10 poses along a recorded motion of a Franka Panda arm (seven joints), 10 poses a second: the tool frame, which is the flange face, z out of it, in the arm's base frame.
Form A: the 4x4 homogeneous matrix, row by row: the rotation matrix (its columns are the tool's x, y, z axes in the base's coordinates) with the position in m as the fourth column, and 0 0 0 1 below. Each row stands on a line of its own.
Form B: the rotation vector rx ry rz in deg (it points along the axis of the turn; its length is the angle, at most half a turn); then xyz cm. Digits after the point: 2 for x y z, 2 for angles.
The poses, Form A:
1:
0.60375, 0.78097, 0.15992, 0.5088
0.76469, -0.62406, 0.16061, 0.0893
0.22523, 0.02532, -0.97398, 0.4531
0, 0, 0, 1
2:
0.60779, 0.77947, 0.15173, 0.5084
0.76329, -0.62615, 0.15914, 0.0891
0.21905, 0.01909, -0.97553, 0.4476
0, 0, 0, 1
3:
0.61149, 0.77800, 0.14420, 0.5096
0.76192, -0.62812, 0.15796, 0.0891
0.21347, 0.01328, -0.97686, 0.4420
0, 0, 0, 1
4:
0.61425, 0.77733, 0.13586, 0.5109
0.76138, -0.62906, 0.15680, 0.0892
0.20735, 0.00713, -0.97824, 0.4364
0, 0, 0, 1
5:
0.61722, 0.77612, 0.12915, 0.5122
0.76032, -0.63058, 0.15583, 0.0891
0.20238, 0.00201, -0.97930, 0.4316
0, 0, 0, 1
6:
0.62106, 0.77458, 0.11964, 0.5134
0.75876, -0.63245, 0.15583, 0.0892
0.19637, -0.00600, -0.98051, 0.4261
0, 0, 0, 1
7:
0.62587, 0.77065, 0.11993, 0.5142
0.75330, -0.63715, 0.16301, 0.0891
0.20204, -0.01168, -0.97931, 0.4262
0, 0, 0, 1
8:
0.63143, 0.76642, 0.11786, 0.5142
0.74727, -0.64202, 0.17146, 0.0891
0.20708, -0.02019, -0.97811, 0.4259
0, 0, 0, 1
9:
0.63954, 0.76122, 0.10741, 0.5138
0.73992, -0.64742, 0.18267, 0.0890
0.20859, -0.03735, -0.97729, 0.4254
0, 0, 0, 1
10:
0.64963, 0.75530, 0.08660, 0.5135
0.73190, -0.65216, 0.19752, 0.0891
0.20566, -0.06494, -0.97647, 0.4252
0, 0, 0, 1
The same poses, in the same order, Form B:
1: -157.28, -75.93, -18.92, 50.88, 8.93, 45.31
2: -157.34, -75.63, -18.18, 50.84, 8.91, 44.76
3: -157.39, -75.35, -17.50, 50.96, 8.91, 44.20
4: -157.39, -75.17, -16.77, 51.09, 8.92, 43.64
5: -157.41, -74.95, -16.17, 51.22, 8.91, 43.16
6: -157.37, -74.61, -15.38, 51.34, 8.92, 42.61
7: -157.24, -73.90, -15.61, 51.42, 8.91, 42.62
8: -157.02, -73.10, -15.69, 51.42, 8.91, 42.59
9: -156.59, -72.01, -15.16, 51.38, 8.90, 42.54
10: -155.84, -70.70, -13.89, 51.35, 8.91, 42.52
